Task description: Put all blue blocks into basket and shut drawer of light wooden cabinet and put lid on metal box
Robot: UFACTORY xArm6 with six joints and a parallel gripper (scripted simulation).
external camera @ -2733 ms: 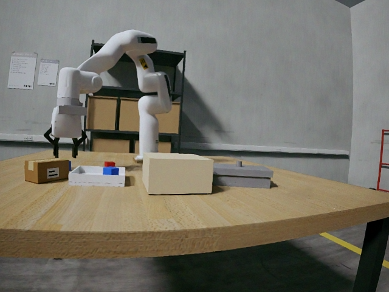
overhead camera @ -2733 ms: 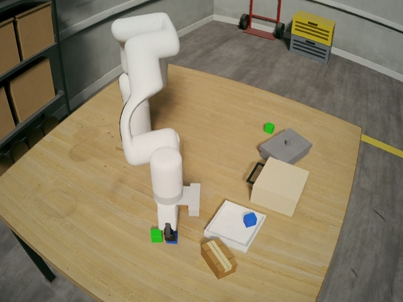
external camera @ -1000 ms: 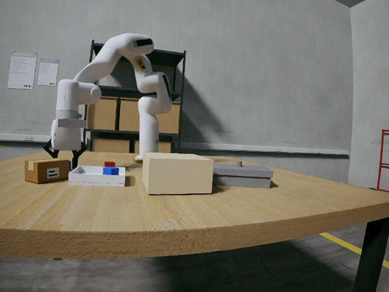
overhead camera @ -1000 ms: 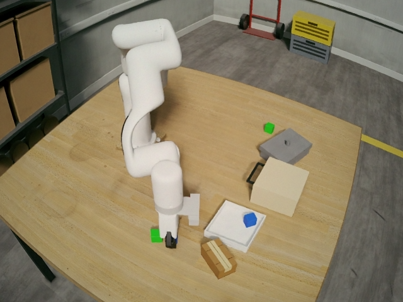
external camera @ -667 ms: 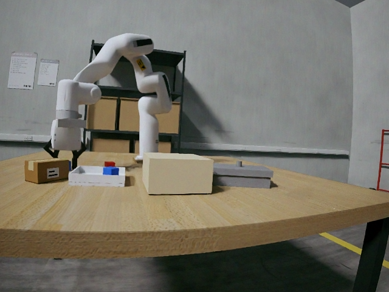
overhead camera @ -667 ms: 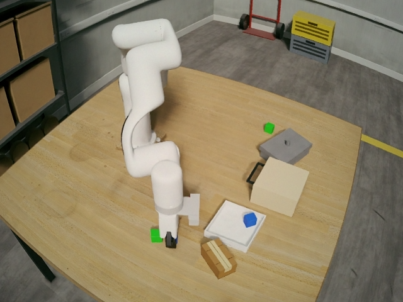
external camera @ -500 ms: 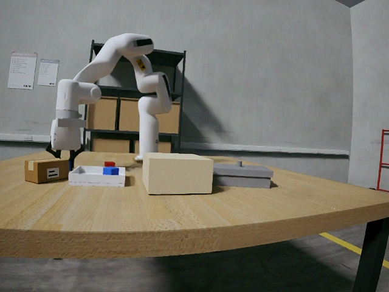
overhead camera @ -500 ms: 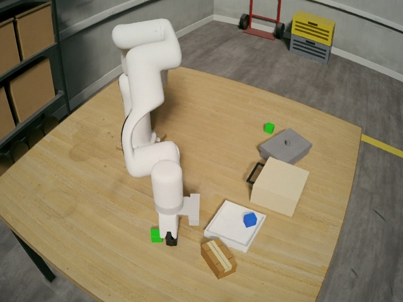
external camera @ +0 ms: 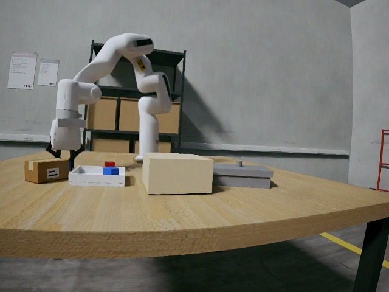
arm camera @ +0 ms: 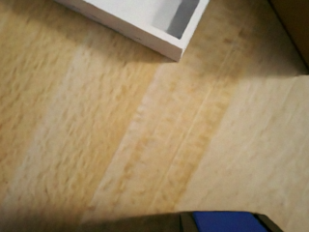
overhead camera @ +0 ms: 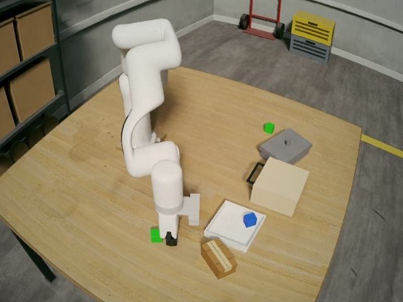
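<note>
Right now my hand is 140 mm short of the white basket, 150 mm to the right of it and 10 mm above it. Also, from my hand: red block 20 mm behind, 150 mm to the left; light wooden cabinet 190 mm ahead, 350 mm to the left, 20 mm above; cardboard box 160 mm ahead, 20 mm above.
</note>
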